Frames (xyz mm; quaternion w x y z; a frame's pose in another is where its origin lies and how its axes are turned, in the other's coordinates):
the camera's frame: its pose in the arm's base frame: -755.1 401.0 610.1 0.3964 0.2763 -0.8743 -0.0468
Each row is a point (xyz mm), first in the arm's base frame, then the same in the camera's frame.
Working: the arm's base frame: its pose in the camera's frame: -601.0 -858.4 -72.2 0.3964 -0.2763 0.8743 0.0468

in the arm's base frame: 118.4 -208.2 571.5
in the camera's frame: -174.5 -914.7 -518.1
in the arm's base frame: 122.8 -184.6 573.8
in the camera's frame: -187.6 -896.1 -526.1
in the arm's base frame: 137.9 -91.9 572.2
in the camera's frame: -244.9 -825.2 -548.6
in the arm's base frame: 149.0 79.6 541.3
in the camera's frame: -360.7 -694.9 -559.0
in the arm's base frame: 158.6 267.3 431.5
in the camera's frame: -536.7 -574.0 -516.9
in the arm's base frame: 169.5 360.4 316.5
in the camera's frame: -667.7 -534.9 -459.1
